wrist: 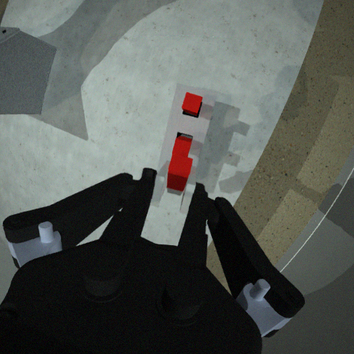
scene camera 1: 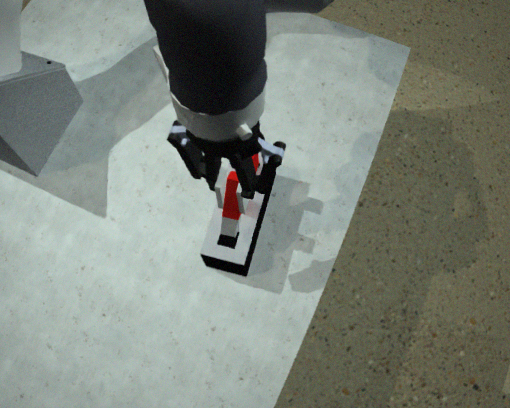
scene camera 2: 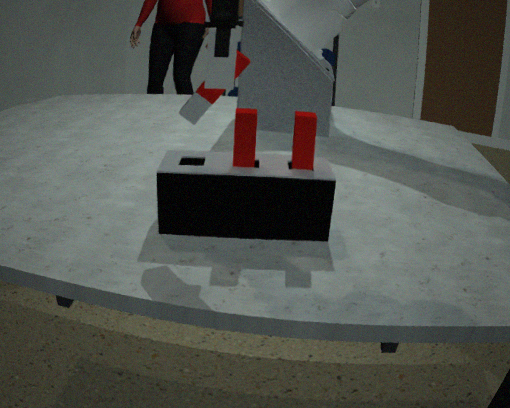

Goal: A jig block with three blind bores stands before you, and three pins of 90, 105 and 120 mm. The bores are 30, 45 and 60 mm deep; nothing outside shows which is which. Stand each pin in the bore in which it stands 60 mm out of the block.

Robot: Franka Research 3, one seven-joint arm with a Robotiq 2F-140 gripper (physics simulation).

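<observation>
The jig block (scene camera 1: 212, 251) (scene camera 2: 245, 207) stands on the table. My gripper (scene camera 1: 231, 201) (scene camera 2: 220, 75) (wrist: 178, 174) is shut on a pin with a red upper part and a grey lower end. The held pin (scene camera 1: 231, 194) (scene camera 2: 210, 94) (wrist: 179, 174) is tilted; its grey end hangs above the block, clear of it, near the empty end bore (scene camera 1: 228, 240) (scene camera 2: 192, 161). A red middle pin (scene camera 2: 245, 137) (wrist: 181, 146) and a red far-end pin (scene camera 2: 304, 140) (wrist: 192, 103) stand about upright in the other bores, with similar heights showing. Finger pads hide part of the held pin.
The grey angular robot base (scene camera 1: 42, 115) (scene camera 2: 285, 85) (wrist: 25, 72) stands behind the block. The table edge (scene camera 2: 250, 320) runs in front of the block in scene camera 2. A person in red (scene camera 2: 180, 30) stands in the background.
</observation>
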